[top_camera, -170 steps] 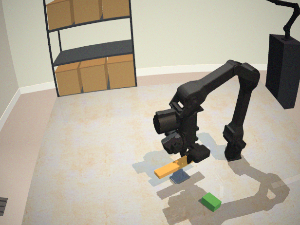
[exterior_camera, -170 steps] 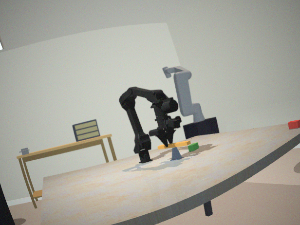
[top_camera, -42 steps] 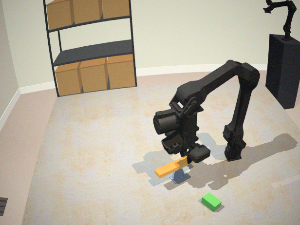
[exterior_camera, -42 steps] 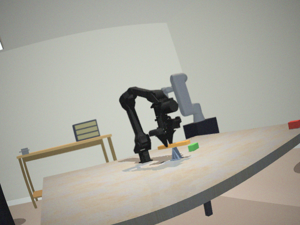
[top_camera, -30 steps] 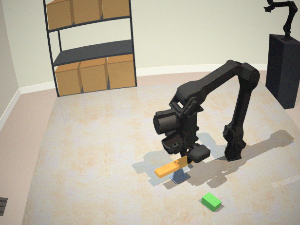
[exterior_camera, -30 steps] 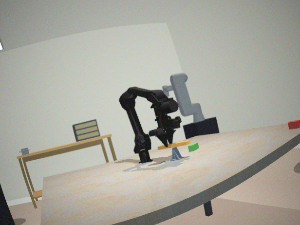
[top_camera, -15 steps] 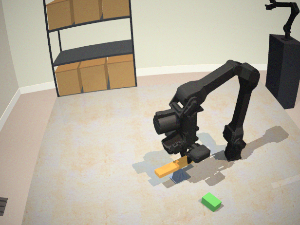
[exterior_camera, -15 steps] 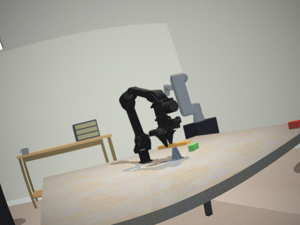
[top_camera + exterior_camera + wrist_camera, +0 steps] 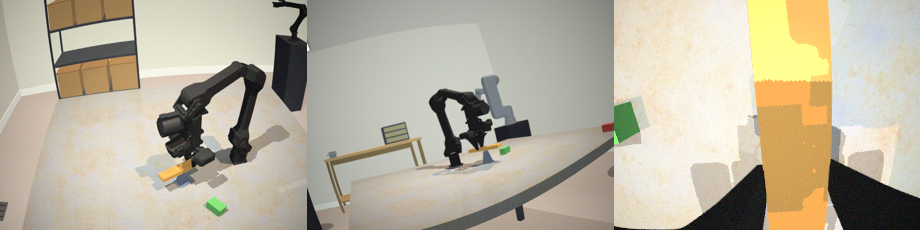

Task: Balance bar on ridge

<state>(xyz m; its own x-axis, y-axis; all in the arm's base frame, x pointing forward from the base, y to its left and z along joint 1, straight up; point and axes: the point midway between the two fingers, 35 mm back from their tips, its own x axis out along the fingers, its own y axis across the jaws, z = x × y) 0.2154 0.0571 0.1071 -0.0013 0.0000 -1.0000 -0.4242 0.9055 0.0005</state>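
The orange bar is 3 cm ahead of my gripper tip and 1 cm to the left of it. From my gripper tip the other things lie so: green block (6 cm behind, 18 cm to the left, 6 cm below); red block (52 cm ahead, 44 cm to the left, 6 cm below).
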